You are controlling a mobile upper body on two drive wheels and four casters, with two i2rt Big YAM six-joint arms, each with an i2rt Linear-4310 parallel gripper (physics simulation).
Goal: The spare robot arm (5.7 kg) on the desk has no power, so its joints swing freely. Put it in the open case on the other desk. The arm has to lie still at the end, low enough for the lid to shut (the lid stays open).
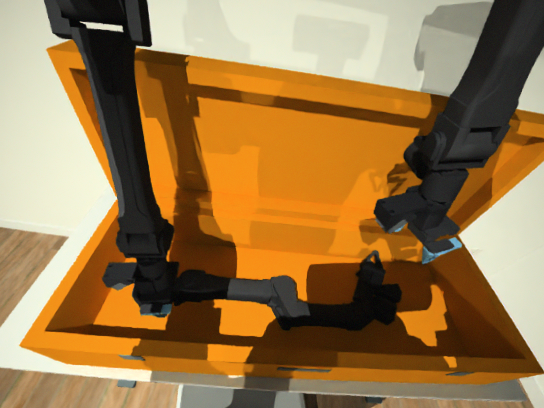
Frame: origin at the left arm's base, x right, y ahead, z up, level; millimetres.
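Seen in the pictures: left gripper, fingertip midpoint: (165,300); right gripper, fingertip midpoint: (410,246).
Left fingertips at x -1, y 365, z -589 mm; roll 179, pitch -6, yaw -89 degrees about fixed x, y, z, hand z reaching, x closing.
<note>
A point is followed by its place in that frame.
The spare arm (290,299), black and grey, lies lengthwise inside the open orange case (280,350) {z -500, x 284, y 206 mm}, bent at its middle joint. Its right end turns up toward the back, with a small loop-shaped tip. Its left end is partly hidden by my left gripper. My left gripper (156,311) is open at the left part of the case, over or beside that left end; whether it touches cannot be told. My right gripper (412,242) {z -312, x 568, y 347 mm} is open and empty, above the right back part of the case, up and to the right of the spare arm's right end.
The case's lid (310,145) {z -252, x 385, y 637 mm} stands open at the back, leaning toward the wall. The case stands on a white desk (30,320) {z -690, x -385, y 361 mm}. My two arms reach down across the lid at left and right. Their shadows darken parts of the case. Wooden floor shows at the lower left.
</note>
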